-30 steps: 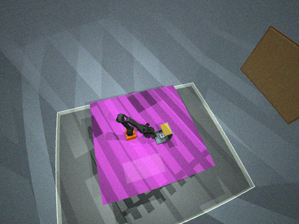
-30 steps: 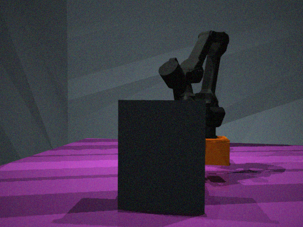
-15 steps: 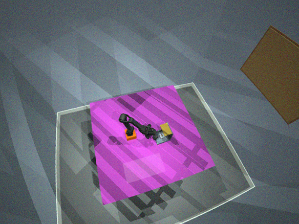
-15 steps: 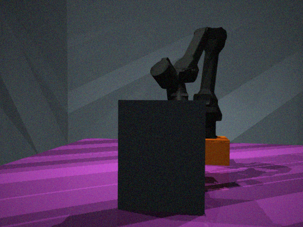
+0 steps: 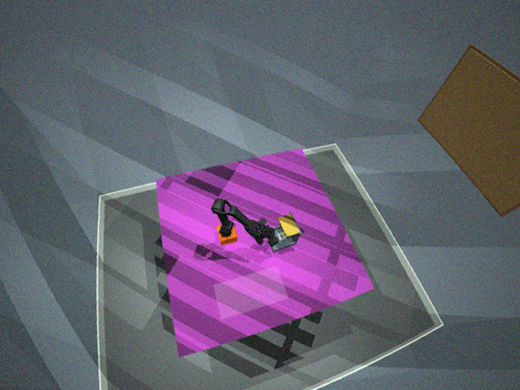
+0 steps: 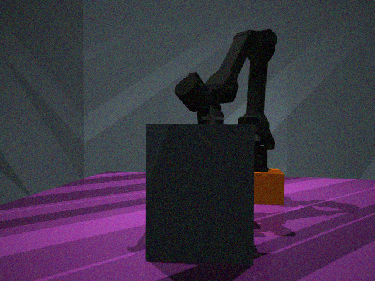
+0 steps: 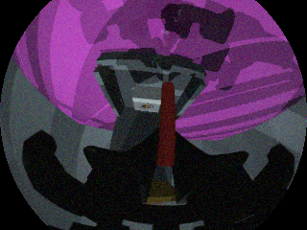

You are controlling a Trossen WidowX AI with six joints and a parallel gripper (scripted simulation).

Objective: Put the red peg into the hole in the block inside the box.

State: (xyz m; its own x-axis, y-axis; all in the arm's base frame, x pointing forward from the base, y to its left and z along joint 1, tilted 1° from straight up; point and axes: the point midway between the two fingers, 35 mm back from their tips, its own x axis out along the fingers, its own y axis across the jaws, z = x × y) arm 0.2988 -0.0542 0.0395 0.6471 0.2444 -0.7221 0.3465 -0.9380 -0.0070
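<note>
My gripper tip is now 130 mm short of the dark back wall and 10 mm below it. The rest, counted from my gripper tip: yellow roof (100 mm above, 80 mm ahead, 10 mm to the right); then red peg (30 mm behind, 10 mm to the right).
</note>
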